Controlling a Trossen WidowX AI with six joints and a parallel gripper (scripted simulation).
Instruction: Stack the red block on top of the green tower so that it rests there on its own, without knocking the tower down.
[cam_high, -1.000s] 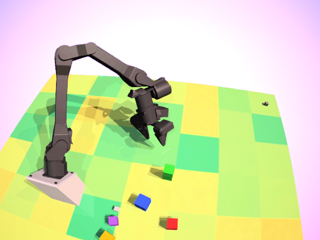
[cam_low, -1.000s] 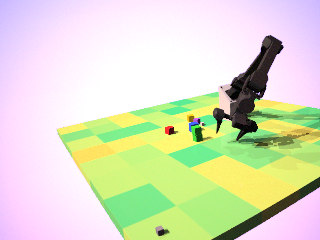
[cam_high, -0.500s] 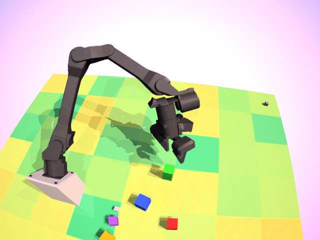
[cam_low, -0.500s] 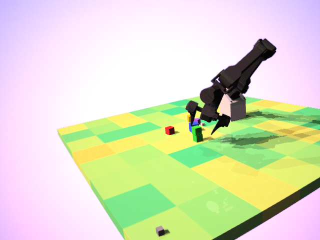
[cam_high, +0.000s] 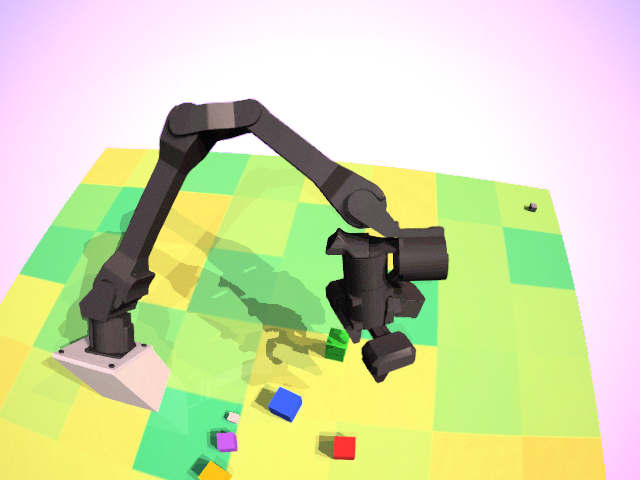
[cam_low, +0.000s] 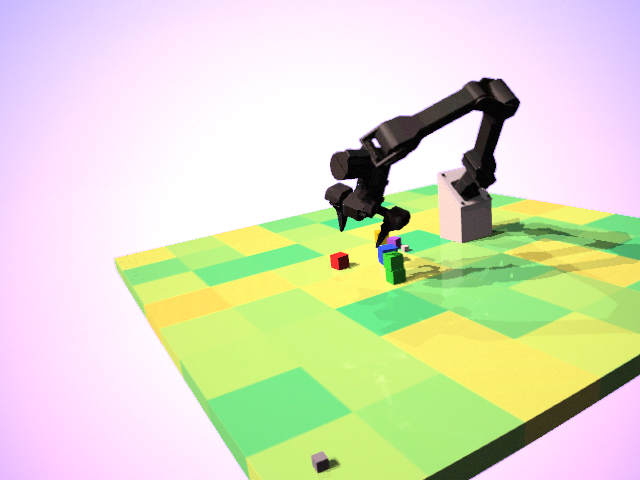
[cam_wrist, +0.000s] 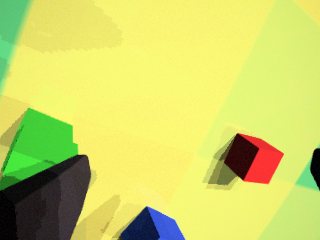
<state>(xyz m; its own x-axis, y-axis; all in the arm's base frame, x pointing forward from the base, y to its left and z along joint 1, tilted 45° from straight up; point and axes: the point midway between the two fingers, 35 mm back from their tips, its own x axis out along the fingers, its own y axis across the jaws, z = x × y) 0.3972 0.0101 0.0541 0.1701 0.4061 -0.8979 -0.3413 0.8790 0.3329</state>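
The red block is 12 cm to the right of my gripper tip, 9 cm below it and 3 cm behind it. Round my gripper tip: purple block (22 cm behind, 13 cm to the right, 9 cm below); then tiny pale block (21 cm behind, 9 cm below, 8 cm to the right); then blue block (13 cm behind, 8 cm below, 5 cm to the right).
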